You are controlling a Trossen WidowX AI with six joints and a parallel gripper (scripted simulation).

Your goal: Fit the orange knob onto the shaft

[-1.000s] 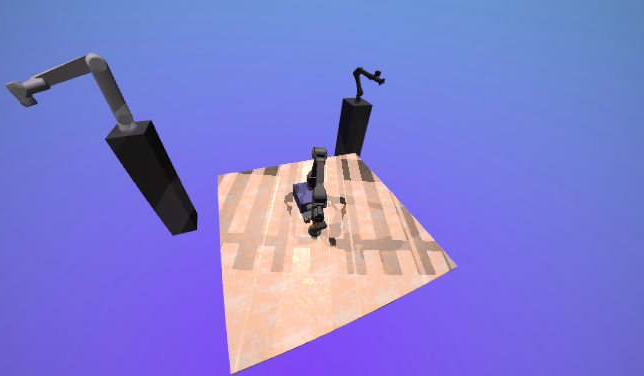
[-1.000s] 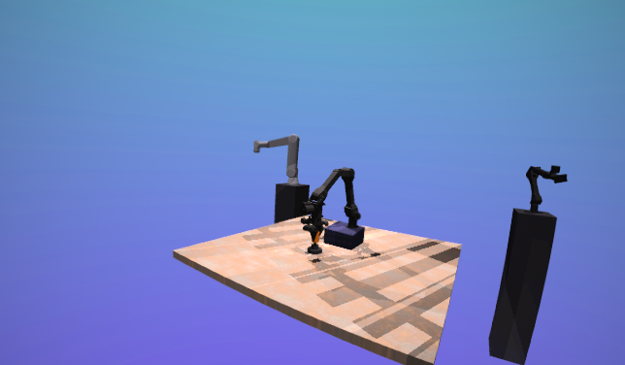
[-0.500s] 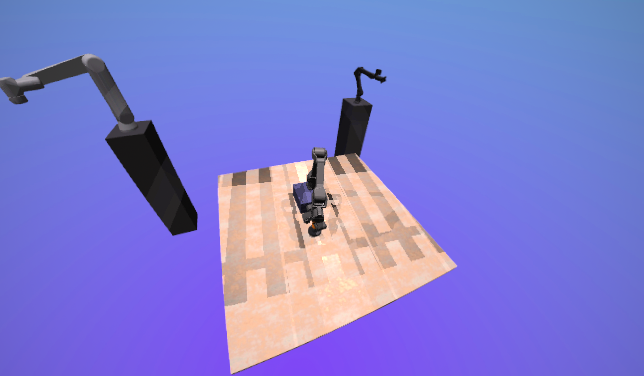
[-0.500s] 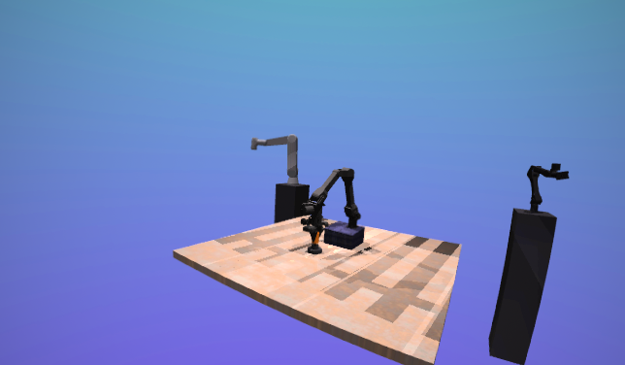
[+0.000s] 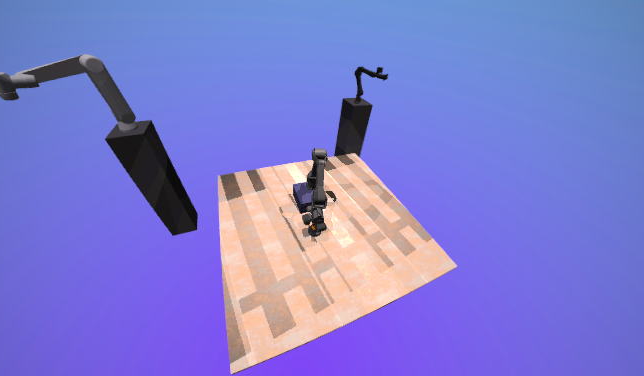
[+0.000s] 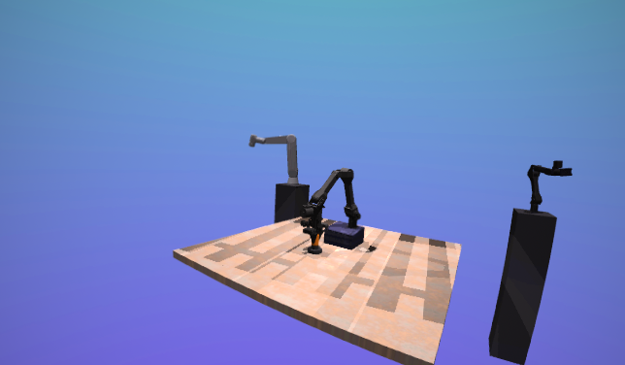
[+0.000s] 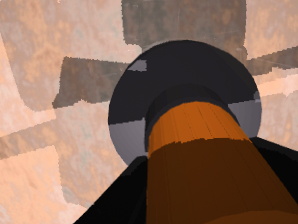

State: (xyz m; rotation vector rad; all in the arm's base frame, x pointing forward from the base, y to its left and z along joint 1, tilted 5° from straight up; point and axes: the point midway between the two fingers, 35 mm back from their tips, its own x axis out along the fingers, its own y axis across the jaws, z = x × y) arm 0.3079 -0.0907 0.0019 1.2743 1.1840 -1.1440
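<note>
Right now my gripper tip is 2 cm below the orange knob. From my gripper tip the other things lie so: round pedestal: 2 cm below.
</note>
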